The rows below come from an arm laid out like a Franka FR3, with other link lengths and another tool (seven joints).
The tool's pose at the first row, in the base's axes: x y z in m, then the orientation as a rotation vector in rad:
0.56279, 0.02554, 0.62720, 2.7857, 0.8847, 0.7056
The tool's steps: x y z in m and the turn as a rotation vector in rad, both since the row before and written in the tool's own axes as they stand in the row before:
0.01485, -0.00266, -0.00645, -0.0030, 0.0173, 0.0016
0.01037, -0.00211, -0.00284, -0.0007, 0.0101, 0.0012
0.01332, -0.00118, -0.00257, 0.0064, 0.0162, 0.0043
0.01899, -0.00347, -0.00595, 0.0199, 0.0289, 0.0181
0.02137, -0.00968, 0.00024, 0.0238, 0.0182, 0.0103
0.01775, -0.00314, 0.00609, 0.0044, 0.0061, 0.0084
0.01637, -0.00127, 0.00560, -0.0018, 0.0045, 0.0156
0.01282, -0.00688, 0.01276, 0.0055, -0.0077, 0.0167
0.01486, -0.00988, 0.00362, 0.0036, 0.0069, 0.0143
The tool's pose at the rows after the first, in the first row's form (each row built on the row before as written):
0.56905, 0.03616, 0.63803, 2.7821, 0.8838, 0.7317
0.57396, 0.04377, 0.64419, 2.7810, 0.8836, 0.7468
0.58150, 0.05228, 0.65168, 2.7872, 0.8847, 0.7696
0.59005, 0.06567, 0.66416, 2.8120, 0.8779, 0.8102
0.60013, 0.08551, 0.67160, 2.8363, 0.8822, 0.8335
0.61391, 0.09835, 0.67428, 2.8447, 0.8746, 0.8427
0.62747, 0.10875, 0.67724, 2.8529, 0.8528, 0.8515
0.63962, 0.12265, 0.67143, 2.8701, 0.8330, 0.8407
0.64721, 0.13902, 0.67386, 2.8813, 0.8165, 0.8519

